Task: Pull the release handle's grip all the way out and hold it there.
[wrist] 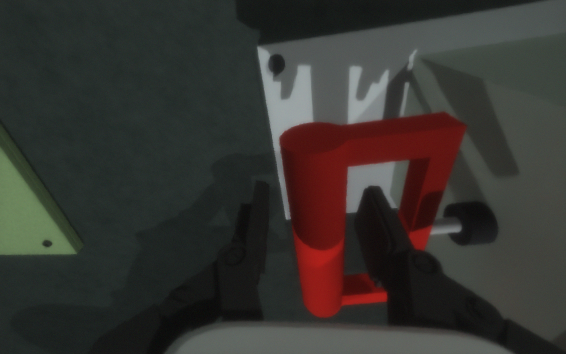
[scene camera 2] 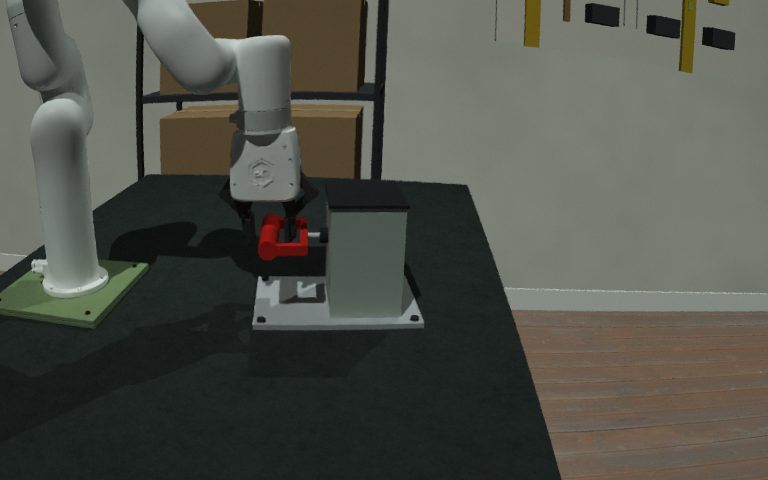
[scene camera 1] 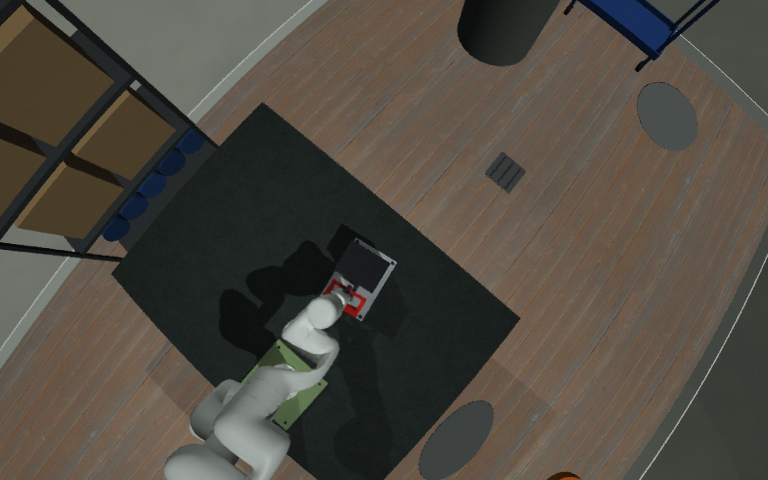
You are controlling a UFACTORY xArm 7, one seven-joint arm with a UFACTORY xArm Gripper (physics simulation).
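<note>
The release handle is a red frame with a thick round grip bar [scene camera 1: 353, 310] [scene camera 2: 267, 243] [wrist: 322, 280]. A short metal rod [scene camera 2: 313, 234] [wrist: 446, 226] joins it to a black collar [scene camera 2: 323, 234] [wrist: 472, 223] on a pale housing [scene camera 2: 367, 266] with a dark top [scene camera 1: 364, 266]. My gripper [scene camera 2: 269, 234] [wrist: 313, 202] points down, partly open, with its fingers on either side of the grip bar. One finger is on the outer side; the other reaches into the frame's opening. In the wrist view gaps show between the bar and both fingers.
The housing stands on a light base plate [scene camera 1: 385, 277] [scene camera 2: 294, 320] with corner bolts, on a dark table [scene camera 1: 453, 316] [scene camera 2: 396, 407]. The arm's green mounting plate [scene camera 1: 303, 399] [scene camera 2: 93, 308] [wrist: 30, 220] is on the handle side. A shelf rack [scene camera 2: 380, 113] with boxes stands behind.
</note>
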